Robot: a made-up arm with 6 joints. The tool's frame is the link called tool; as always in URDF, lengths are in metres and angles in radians. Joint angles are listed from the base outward.
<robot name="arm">
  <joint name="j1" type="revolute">
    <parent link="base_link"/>
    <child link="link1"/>
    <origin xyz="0 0 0.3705" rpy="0 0 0"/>
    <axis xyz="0 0 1"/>
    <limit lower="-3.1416" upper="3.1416"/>
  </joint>
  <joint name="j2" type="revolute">
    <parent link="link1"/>
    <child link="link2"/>
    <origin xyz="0.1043 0 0" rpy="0 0 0"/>
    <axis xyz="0 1 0"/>
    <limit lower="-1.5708" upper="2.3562"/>
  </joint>
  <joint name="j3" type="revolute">
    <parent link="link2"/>
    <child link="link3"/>
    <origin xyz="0 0 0.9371" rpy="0 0 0"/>
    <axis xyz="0 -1 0"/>
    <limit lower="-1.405" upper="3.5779"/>
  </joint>
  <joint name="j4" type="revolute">
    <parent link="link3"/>
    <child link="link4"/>
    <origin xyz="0 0 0.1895" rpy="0 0 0"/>
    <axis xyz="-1 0 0"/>
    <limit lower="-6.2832" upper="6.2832"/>
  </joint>
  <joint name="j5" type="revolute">
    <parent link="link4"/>
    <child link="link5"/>
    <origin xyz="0.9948 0 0" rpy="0 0 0"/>
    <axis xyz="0 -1 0"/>
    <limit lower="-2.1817" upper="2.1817"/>
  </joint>
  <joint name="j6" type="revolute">
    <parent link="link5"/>
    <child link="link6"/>
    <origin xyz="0.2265 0 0" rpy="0 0 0"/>
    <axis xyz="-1 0 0"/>
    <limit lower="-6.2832" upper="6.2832"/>
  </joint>
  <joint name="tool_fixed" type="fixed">
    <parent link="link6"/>
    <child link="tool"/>
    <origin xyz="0 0 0" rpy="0 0 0"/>
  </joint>
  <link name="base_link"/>
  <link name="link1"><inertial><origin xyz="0.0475 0.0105 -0.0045"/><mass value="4.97"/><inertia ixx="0.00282" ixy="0" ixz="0" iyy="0.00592" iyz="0" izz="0.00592"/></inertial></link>
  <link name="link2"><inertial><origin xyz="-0.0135 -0.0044 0.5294"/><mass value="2.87"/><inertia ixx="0.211" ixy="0" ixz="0" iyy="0.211" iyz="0" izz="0.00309"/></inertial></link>
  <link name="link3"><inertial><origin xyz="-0.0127 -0.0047 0.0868"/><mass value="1.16"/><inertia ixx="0.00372" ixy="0" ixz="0" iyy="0.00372" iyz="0" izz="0.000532"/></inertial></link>
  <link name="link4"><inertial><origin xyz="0.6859 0.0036 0.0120"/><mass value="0.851"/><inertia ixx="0.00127" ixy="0" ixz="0" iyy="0.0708" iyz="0" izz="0.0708"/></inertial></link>
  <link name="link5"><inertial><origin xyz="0.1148 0.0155 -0.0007"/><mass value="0.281"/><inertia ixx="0.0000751" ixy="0" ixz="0" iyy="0.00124" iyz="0" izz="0.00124"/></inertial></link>
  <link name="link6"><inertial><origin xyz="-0.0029 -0.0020 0.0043"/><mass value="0.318"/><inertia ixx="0.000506" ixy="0" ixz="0" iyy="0.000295" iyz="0" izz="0.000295"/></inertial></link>
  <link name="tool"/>
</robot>
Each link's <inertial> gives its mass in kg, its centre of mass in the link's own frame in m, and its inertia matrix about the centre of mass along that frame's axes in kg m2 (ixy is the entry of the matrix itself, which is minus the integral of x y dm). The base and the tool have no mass. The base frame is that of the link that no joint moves.
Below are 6 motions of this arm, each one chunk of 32 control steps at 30 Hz.
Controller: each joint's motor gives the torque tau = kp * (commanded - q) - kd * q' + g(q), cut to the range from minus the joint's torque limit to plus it. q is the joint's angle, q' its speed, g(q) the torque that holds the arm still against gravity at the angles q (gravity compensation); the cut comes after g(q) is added. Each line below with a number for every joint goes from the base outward.
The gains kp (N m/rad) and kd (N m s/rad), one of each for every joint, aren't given. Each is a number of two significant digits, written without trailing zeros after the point. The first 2 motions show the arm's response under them.
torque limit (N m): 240 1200 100 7.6 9.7 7.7
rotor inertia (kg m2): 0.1 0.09 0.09 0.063 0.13 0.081
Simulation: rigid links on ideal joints. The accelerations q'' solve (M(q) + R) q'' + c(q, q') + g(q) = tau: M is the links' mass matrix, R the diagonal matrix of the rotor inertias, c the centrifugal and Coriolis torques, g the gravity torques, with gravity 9.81 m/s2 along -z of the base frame. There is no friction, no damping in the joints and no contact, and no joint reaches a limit. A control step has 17 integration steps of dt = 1/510 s. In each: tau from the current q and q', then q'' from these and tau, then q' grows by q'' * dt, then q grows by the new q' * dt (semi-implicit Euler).
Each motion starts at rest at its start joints. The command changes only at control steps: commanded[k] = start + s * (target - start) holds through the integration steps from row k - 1 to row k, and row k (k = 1, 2, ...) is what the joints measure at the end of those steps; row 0 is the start. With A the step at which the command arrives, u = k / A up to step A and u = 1 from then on. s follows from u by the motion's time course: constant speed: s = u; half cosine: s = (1 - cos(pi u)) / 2; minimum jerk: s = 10 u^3 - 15 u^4 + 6 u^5; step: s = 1 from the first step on.
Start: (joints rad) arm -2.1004 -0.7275 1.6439 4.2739 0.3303 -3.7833
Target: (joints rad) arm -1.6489 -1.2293 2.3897 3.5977 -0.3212 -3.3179
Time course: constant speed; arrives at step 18
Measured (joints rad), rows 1 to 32:
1: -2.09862 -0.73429 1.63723 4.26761 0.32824 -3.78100
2: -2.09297 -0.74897 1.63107 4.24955 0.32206 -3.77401
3: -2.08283 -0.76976 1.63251 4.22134 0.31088 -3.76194
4: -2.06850 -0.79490 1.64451 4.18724 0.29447 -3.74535
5: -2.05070 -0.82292 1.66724 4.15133 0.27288 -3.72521
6: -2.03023 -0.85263 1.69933 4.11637 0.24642 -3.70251
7: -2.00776 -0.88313 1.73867 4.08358 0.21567 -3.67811
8: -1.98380 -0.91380 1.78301 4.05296 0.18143 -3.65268
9: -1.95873 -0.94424 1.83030 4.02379 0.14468 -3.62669
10: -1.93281 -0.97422 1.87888 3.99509 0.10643 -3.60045
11: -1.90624 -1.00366 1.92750 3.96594 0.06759 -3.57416
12: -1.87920 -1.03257 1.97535 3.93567 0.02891 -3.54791
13: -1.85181 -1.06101 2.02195 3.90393 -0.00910 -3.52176
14: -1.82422 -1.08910 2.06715 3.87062 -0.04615 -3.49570
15: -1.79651 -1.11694 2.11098 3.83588 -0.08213 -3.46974
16: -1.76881 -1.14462 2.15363 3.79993 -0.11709 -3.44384
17: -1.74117 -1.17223 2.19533 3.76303 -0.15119 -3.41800
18: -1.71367 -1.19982 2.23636 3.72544 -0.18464 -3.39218
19: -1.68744 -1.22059 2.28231 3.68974 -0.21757 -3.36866
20: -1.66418 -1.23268 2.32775 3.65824 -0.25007 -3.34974
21: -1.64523 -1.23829 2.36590 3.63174 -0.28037 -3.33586
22: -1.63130 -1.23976 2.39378 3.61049 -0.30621 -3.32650
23: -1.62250 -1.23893 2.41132 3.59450 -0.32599 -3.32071
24: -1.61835 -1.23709 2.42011 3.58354 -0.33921 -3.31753
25: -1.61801 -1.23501 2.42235 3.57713 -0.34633 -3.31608
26: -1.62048 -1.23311 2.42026 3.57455 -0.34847 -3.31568
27: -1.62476 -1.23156 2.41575 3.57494 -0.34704 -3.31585
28: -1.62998 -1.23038 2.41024 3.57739 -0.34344 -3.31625
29: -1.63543 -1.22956 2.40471 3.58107 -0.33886 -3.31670
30: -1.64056 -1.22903 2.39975 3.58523 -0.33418 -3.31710
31: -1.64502 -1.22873 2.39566 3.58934 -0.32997 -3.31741
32: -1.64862 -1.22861 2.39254 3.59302 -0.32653 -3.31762
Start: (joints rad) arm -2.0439 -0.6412 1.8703 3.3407 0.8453 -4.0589
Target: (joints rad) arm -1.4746 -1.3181 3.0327 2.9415 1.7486 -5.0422
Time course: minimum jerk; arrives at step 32
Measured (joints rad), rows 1 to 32:
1: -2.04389 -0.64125 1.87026 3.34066 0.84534 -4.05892
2: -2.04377 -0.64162 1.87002 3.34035 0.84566 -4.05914
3: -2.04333 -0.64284 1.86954 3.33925 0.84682 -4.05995
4: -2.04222 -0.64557 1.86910 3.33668 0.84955 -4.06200
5: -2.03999 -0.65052 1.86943 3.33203 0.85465 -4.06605
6: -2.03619 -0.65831 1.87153 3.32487 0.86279 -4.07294
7: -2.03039 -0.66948 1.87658 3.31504 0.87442 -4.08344
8: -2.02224 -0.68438 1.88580 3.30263 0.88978 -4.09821
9: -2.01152 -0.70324 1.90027 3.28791 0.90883 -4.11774
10: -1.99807 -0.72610 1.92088 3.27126 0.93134 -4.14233
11: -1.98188 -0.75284 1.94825 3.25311 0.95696 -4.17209
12: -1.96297 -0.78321 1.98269 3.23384 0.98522 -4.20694
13: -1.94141 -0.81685 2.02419 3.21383 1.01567 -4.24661
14: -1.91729 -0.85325 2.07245 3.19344 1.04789 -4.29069
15: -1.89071 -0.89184 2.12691 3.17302 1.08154 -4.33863
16: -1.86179 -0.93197 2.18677 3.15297 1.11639 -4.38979
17: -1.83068 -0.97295 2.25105 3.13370 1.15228 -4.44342
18: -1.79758 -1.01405 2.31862 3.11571 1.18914 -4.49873
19: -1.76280 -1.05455 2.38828 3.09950 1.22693 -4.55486
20: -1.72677 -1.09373 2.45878 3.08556 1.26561 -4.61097
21: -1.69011 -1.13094 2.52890 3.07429 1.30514 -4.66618
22: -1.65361 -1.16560 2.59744 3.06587 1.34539 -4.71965
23: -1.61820 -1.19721 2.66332 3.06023 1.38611 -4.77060
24: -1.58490 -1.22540 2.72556 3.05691 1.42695 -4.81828
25: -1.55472 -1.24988 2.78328 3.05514 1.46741 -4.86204
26: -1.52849 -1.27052 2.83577 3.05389 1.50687 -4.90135
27: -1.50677 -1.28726 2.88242 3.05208 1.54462 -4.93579
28: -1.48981 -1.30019 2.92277 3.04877 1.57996 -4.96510
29: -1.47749 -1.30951 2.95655 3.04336 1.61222 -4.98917
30: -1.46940 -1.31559 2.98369 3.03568 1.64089 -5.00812
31: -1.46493 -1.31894 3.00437 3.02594 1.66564 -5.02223
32: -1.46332 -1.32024 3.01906 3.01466 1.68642 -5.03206
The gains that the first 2 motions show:
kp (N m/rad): 410 2900 180 10 20 15
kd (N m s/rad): 42 160 25 1.3 3 1.7
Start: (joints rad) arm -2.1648 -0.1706 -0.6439 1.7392 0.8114 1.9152
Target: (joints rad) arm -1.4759 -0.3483 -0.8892 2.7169 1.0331 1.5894
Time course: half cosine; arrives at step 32
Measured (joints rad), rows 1 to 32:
1: -2.16456 -0.17073 -0.64399 1.73937 0.81129 1.91513
2: -2.16346 -0.17128 -0.64435 1.74023 0.81092 1.91480
3: -2.16079 -0.17250 -0.64515 1.74256 0.81033 1.91391
4: -2.15597 -0.17450 -0.64650 1.74707 0.80980 1.91219
5: -2.14861 -0.17731 -0.64847 1.75438 0.80966 1.90939
6: -2.13851 -0.18092 -0.65115 1.76494 0.81021 1.90535
7: -2.12557 -0.18530 -0.65461 1.77908 0.81170 1.89998
8: -2.10979 -0.19040 -0.65891 1.79697 0.81428 1.89323
9: -2.09127 -0.19615 -0.66407 1.81867 0.81804 1.88513
10: -2.07014 -0.20251 -0.67012 1.84414 0.82299 1.87572
11: -2.04660 -0.20942 -0.67704 1.87325 0.82909 1.86508
12: -2.02086 -0.21680 -0.68480 1.90578 0.83628 1.85333
13: -1.99319 -0.22459 -0.69334 1.94145 0.84445 1.84057
14: -1.96385 -0.23272 -0.70262 1.97992 0.85351 1.82694
15: -1.93315 -0.24110 -0.71254 2.02082 0.86334 1.81258
16: -1.90137 -0.24966 -0.72302 2.06373 0.87379 1.79762
17: -1.86885 -0.25831 -0.73396 2.10822 0.88476 1.78223
18: -1.83590 -0.26698 -0.74526 2.15385 0.89610 1.76654
19: -1.80284 -0.27557 -0.75680 2.20015 0.90768 1.75072
20: -1.77000 -0.28401 -0.76848 2.24669 0.91938 1.73491
21: -1.73768 -0.29221 -0.78018 2.29300 0.93107 1.71928
22: -1.70621 -0.30009 -0.79178 2.33865 0.94262 1.70396
23: -1.67588 -0.30759 -0.80315 2.38320 0.95392 1.68911
24: -1.64698 -0.31462 -0.81419 2.42621 0.96485 1.67488
25: -1.61978 -0.32111 -0.82477 2.46729 0.97531 1.66139
26: -1.59454 -0.32701 -0.83479 2.50603 0.98520 1.64878
27: -1.57149 -0.33226 -0.84415 2.54206 0.99441 1.63716
28: -1.55084 -0.33680 -0.85274 2.57504 1.00288 1.62666
29: -1.53280 -0.34060 -0.86048 2.60463 1.01052 1.61737
30: -1.51752 -0.34362 -0.86729 2.63055 1.01727 1.60938
31: -1.50514 -0.34582 -0.87310 2.65252 1.02307 1.60276
32: -1.49579 -0.34720 -0.87786 2.67033 1.02787 1.59759

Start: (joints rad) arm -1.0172 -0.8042 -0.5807 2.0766 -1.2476 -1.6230
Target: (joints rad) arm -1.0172 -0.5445 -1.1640 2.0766 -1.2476 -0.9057
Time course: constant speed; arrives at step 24
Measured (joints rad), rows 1 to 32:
1: -1.01736 -0.80127 -0.58081 2.07809 -1.24933 -1.62046
2: -1.01762 -0.79457 -0.58345 2.08258 -1.25262 -1.61268
3: -1.01782 -0.78539 -0.59046 2.08925 -1.25598 -1.59905
4: -1.01789 -0.77491 -0.60216 2.09630 -1.25837 -1.58015
5: -1.01783 -0.76386 -0.61801 2.10214 -1.25939 -1.55702
6: -1.01770 -0.75262 -0.63713 2.10583 -1.25911 -1.53081
7: -1.01754 -0.74138 -0.65861 2.10714 -1.25781 -1.50253
8: -1.01738 -0.73020 -0.68170 2.10632 -1.25586 -1.47299
9: -1.01724 -0.71910 -0.70581 2.10388 -1.25359 -1.44278
10: -1.01714 -0.70809 -0.73051 2.10041 -1.25129 -1.41228
11: -1.01706 -0.69713 -0.75549 2.09646 -1.24915 -1.38173
12: -1.01701 -0.68623 -0.78057 2.09249 -1.24728 -1.35126
13: -1.01698 -0.67536 -0.80563 2.08882 -1.24573 -1.32090
14: -1.01697 -0.66452 -0.83059 2.08566 -1.24451 -1.29067
15: -1.01696 -0.65370 -0.85543 2.08309 -1.24360 -1.26056
16: -1.01697 -0.64289 -0.88015 2.08114 -1.24296 -1.23054
17: -1.01697 -0.63208 -0.90475 2.07975 -1.24253 -1.20058
18: -1.01697 -0.62127 -0.92925 2.07885 -1.24227 -1.17066
19: -1.01697 -0.61047 -0.95367 2.07834 -1.24214 -1.14077
20: -1.01698 -0.59966 -0.97803 2.07813 -1.24210 -1.11089
21: -1.01698 -0.58886 -1.00236 2.07812 -1.24211 -1.08102
22: -1.01698 -0.57805 -1.02665 2.07825 -1.24216 -1.05115
23: -1.01697 -0.56724 -1.05093 2.07845 -1.24222 -1.02128
24: -1.01697 -0.55643 -1.07520 2.07868 -1.24229 -0.99140
25: -1.01688 -0.54902 -1.09859 2.07735 -1.24088 -0.96405
26: -1.01682 -0.54553 -1.11889 2.07338 -1.23847 -0.94192
27: -1.01686 -0.54425 -1.13498 2.06766 -1.23634 -0.92564
28: -1.01698 -0.54393 -1.14686 2.06173 -1.23512 -0.91463
29: -1.01711 -0.54395 -1.15516 2.05683 -1.23491 -0.90785
30: -1.01722 -0.54406 -1.16062 2.05369 -1.23552 -0.90417
31: -1.01730 -0.54417 -1.16396 2.05250 -1.23668 -0.90256
32: -1.01734 -0.54426 -1.16581 2.05309 -1.23814 -0.90221

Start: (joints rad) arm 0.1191 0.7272 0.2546 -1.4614 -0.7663 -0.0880
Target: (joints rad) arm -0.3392 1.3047 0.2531 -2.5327 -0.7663 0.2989
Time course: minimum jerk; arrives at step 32
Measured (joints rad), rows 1 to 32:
1: 0.11909 0.72725 0.25465 -1.46143 -0.76632 -0.08799
2: 0.11904 0.72761 0.25500 -1.46167 -0.76646 -0.08791
3: 0.11883 0.72878 0.25599 -1.46266 -0.76689 -0.08759
4: 0.11826 0.73140 0.25781 -1.46522 -0.76776 -0.08678
5: 0.11707 0.73604 0.26049 -1.47033 -0.76915 -0.08517
6: 0.11491 0.74324 0.26382 -1.47890 -0.77106 -0.08244
7: 0.11144 0.75338 0.26755 -1.49166 -0.77342 -0.07828
8: 0.10630 0.76671 0.27134 -1.50914 -0.77612 -0.07245
9: 0.09919 0.78332 0.27490 -1.53162 -0.77897 -0.06473
10: 0.08987 0.80321 0.27797 -1.55915 -0.78181 -0.05503
11: 0.07815 0.82621 0.28037 -1.59166 -0.78442 -0.04330
12: 0.06394 0.85208 0.28199 -1.62890 -0.78664 -0.02957
13: 0.04723 0.88048 0.28278 -1.67054 -0.78831 -0.01393
14: 0.02808 0.91100 0.28274 -1.71617 -0.78931 0.00344
15: 0.00663 0.94318 0.28191 -1.76533 -0.78954 0.02233
16: -0.01693 0.97652 0.28035 -1.81749 -0.78895 0.04250
17: -0.04236 1.01048 0.27815 -1.87210 -0.78754 0.06364
18: -0.06934 1.04453 0.27540 -1.92854 -0.78533 0.08544
19: -0.09751 1.07813 0.27218 -1.98616 -0.78238 0.10758
20: -0.12649 1.11074 0.26859 -2.04429 -0.77877 0.12969
21: -0.15582 1.14188 0.26469 -2.10220 -0.77461 0.15146
22: -0.18504 1.17108 0.26058 -2.15917 -0.77003 0.17253
23: -0.21363 1.19794 0.25632 -2.21442 -0.76515 0.19261
24: -0.24109 1.22210 0.25202 -2.26722 -0.76013 0.21139
25: -0.26691 1.24330 0.24774 -2.31682 -0.75511 0.22862
26: -0.29062 1.26135 0.24362 -2.36255 -0.75025 0.24409
27: -0.31178 1.27616 0.23976 -2.40380 -0.74570 0.25763
28: -0.33003 1.28773 0.23633 -2.44006 -0.74163 0.26914
29: -0.34513 1.29621 0.23349 -2.47100 -0.73818 0.27859
30: -0.35691 1.30186 0.23142 -2.49645 -0.73551 0.28600
31: -0.36537 1.30509 0.23032 -2.51647 -0.73378 0.29151
32: -0.37065 1.30647 0.23038 -2.53137 -0.73317 0.29533

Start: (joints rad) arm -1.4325 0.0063 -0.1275 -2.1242 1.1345 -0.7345
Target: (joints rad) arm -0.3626 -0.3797 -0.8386 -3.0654 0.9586 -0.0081
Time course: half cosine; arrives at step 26
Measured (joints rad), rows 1 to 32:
1: -1.43205 0.00587 -0.12804 -2.12401 1.13439 -0.73427
2: -1.42987 0.00406 -0.13017 -2.12361 1.13404 -0.73312
3: -1.42433 0.00009 -0.13466 -2.12370 1.13345 -0.73007
4: -1.41400 -0.00642 -0.14183 -2.12550 1.13259 -0.72418
5: -1.39779 -0.01557 -0.15184 -2.13027 1.13131 -0.71470
6: -1.37506 -0.02726 -0.16483 -2.13920 1.12933 -0.70113
7: -1.34558 -0.04130 -0.18091 -2.15323 1.12633 -0.68323
8: -1.30947 -0.05745 -0.20019 -2.17305 1.12199 -0.66096
9: -1.26715 -0.07545 -0.22270 -2.19907 1.11610 -0.63450
10: -1.21926 -0.09502 -0.24842 -2.23149 1.10857 -0.60415
11: -1.16656 -0.11589 -0.27721 -2.27022 1.09946 -0.57031
12: -1.10994 -0.13775 -0.30882 -2.31497 1.08892 -0.53349
13: -1.05031 -0.16032 -0.34292 -2.36522 1.07725 -0.49422
14: -0.98863 -0.18327 -0.37909 -2.42026 1.06477 -0.45311
15: -0.92583 -0.20629 -0.41685 -2.47924 1.05188 -0.41075
16: -0.86286 -0.22904 -0.45569 -2.54113 1.03896 -0.36780
17: -0.80061 -0.25119 -0.49505 -2.60483 1.02639 -0.32488
18: -0.73999 -0.27241 -0.53438 -2.66915 1.01451 -0.28262
19: -0.68184 -0.29239 -0.57310 -2.73284 1.00362 -0.24165
20: -0.62698 -0.31084 -0.61066 -2.79468 0.99394 -0.20256
21: -0.57616 -0.32747 -0.64652 -2.85346 0.98565 -0.16593
22: -0.53009 -0.34203 -0.68013 -2.90807 0.97883 -0.13230
23: -0.48941 -0.35431 -0.71101 -2.95751 0.97352 -0.10214
24: -0.45469 -0.36413 -0.73868 -3.00093 0.96967 -0.07591
25: -0.42642 -0.37134 -0.76272 -3.03768 0.96721 -0.05399
26: -0.40498 -0.37585 -0.78273 -3.06727 0.96602 -0.03669
27: -0.38999 -0.37805 -0.79872 -3.08911 0.96576 -0.02405
28: -0.38002 -0.37888 -0.81118 -3.10291 0.96588 -0.01554
29: -0.37355 -0.37914 -0.82067 -3.10942 0.96601 -0.01030
30: -0.36942 -0.37923 -0.82764 -3.11019 0.96599 -0.00744
31: -0.36682 -0.37930 -0.83255 -3.10700 0.96577 -0.00614
32: -0.36522 -0.37936 -0.83583 -3.10147 0.96536 -0.00581

